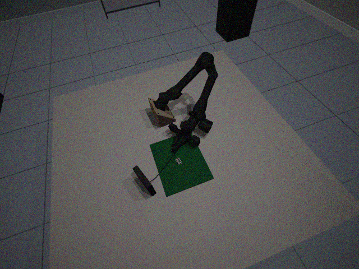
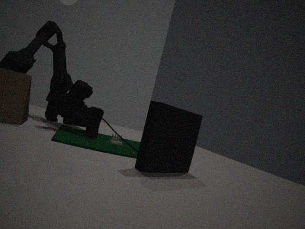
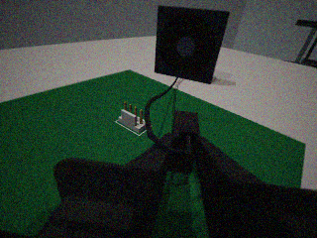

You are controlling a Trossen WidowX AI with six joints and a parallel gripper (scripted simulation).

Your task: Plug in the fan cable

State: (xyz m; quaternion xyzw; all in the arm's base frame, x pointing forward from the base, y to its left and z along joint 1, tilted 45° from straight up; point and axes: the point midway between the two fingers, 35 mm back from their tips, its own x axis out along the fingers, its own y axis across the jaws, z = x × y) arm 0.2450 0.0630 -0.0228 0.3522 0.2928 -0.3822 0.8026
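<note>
Right now my gripper tip is 10 mm above the black plug. Round my gripper tip: green board (70 mm ahead, 50 mm below); white four-pin fan header (70 mm ahead, 30 mm below, 10 mm to the right); black fan (190 mm to the right, 130 mm ahead, 30 mm above).
</note>
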